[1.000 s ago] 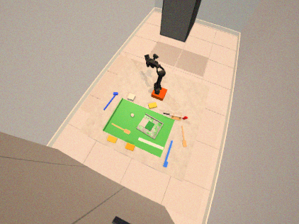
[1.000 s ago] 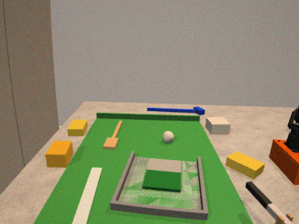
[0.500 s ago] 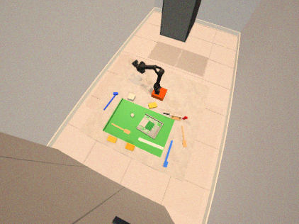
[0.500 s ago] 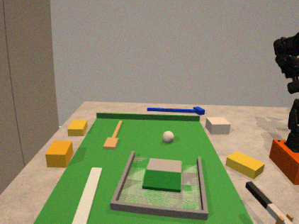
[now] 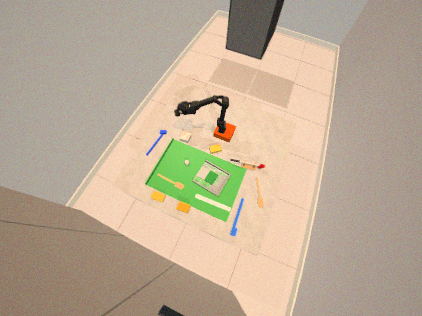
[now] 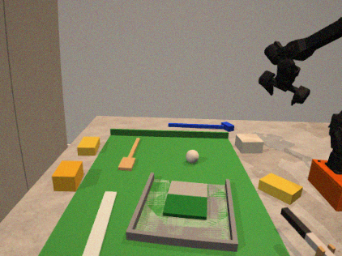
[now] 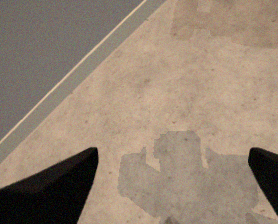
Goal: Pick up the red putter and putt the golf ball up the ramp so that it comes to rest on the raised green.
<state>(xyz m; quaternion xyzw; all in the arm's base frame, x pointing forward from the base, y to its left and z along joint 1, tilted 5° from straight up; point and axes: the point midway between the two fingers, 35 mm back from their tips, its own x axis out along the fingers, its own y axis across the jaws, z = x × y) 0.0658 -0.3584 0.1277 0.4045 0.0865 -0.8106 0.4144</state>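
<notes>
My gripper tip is 150 mm short of the red putter, 710 mm to the right of it and 110 mm above it. Round my gripper tip: white bar 570 mm ahead, 570 mm to the left, 170 mm below; then white golf ball 360 mm ahead, 230 mm to the left, 150 mm below; then blue putter 300 mm ahead, 130 mm to the right, 160 mm below.
</notes>
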